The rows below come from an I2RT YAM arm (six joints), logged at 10 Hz.
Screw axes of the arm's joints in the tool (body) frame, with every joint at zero. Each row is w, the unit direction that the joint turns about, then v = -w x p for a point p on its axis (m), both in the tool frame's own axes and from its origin. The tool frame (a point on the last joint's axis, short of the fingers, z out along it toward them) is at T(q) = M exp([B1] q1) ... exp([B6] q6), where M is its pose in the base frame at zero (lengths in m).
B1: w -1 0 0 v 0 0.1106 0
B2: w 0 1 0 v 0.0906 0 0.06
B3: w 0 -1 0 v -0.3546 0 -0.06
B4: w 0 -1 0 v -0.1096 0 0
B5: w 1 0 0 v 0 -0.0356 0
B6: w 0 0 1 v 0 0 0
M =
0 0 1 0.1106
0 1 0 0
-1 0 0 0.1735
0 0 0 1
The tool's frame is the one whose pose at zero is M.
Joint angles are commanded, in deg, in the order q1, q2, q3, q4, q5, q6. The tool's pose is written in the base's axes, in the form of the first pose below.
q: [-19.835, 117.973, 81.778, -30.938, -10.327, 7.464]
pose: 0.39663, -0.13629, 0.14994, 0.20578, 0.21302, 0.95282, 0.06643
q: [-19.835, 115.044, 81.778, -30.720, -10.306, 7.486]
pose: 0.39474, -0.13562, 0.17048, 0.23227, 0.20954, 0.94773, 0.06289
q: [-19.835, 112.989, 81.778, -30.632, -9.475, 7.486]
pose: 0.39258, -0.13538, 0.18469, 0.24963, 0.20877, 0.94405, 0.05357
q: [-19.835, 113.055, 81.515, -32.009, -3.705, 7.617]
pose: 0.38868, -0.13776, 0.18133, 0.23072, 0.22368, 0.94694, 0.00696
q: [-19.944, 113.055, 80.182, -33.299, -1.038, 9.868]
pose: 0.38187, -0.13788, 0.17357, 0.20642, 0.24988, 0.94597, -0.00930
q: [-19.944, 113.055, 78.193, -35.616, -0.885, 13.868]
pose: 0.37181, -0.13433, 0.16231, 0.16970, 0.28533, 0.94328, -0.00138
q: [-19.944, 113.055, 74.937, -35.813, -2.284, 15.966]
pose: 0.36099, -0.12948, 0.14709, 0.14034, 0.30253, 0.94263, 0.01487
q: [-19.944, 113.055, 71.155, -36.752, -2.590, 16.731]
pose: 0.34589, -0.12380, 0.13003, 0.09943, 0.31087, 0.94503, 0.01971
